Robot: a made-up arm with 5 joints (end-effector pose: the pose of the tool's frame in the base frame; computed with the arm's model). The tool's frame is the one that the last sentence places. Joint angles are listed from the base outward.
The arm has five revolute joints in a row. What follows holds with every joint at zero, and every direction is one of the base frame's.
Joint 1 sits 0.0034 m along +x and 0.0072 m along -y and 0.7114 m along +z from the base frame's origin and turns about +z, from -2.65 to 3.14 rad.
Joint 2 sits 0.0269 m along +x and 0.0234 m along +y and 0.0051 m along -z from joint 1 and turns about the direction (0, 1, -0.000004), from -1.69 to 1.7 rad.
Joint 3 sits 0.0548 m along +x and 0.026 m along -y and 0.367 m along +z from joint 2 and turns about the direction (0, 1, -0.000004), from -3.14 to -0.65 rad.
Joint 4 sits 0.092 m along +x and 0.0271 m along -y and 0.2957 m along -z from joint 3 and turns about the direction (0, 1, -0.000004), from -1.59 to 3.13 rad.
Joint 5 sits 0.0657 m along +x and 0.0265 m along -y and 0.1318 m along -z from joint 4 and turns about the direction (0, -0.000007, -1), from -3.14 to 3.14 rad.
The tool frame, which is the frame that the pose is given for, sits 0.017 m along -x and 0.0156 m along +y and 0.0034 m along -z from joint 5; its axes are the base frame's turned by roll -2.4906, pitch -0.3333 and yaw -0.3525 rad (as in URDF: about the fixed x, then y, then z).
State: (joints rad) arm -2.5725 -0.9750 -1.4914 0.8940 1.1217
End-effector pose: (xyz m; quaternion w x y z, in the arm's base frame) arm -0.0167 0.0205 1.3185 0.5744 -0.2333 -0.3617 0.6962
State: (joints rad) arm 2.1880 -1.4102 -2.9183 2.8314 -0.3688
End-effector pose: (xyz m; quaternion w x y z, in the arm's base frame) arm 0.3301 -0.3850 0.8787 0.7529 -0.0348 -0.6337 -0.1742
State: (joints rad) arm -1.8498 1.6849 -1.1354 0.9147 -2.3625
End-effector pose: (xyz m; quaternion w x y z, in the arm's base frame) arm -0.1229 -0.1603 0.2290 0.8154 -0.4553 -0.0707 -0.3504
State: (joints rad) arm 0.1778 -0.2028 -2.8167 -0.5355 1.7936
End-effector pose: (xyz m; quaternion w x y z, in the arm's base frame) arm -0.1666 -0.0815 1.4713 0.8095 0.4596 -0.1352 -0.3394
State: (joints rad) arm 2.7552 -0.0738 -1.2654 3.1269 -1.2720
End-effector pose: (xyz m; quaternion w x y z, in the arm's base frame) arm -0.1762 0.1391 1.0824 0.5104 0.0835 0.5039 -0.6918
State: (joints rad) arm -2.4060 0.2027 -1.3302 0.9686 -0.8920
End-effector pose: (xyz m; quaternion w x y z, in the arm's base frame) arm -0.4257 -0.3151 0.8843 0.0130 0.6206 -0.7021 0.3489
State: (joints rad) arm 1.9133 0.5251 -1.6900 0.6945 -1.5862
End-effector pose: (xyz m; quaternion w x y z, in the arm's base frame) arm -0.1533 0.6509 0.8665 0.2129 0.1131 -0.9656 0.0977
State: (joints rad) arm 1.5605 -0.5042 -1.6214 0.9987 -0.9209
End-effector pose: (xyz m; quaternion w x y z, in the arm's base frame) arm 0.0662 0.2332 1.2688 0.4581 -0.1899 -0.8207 -0.2837
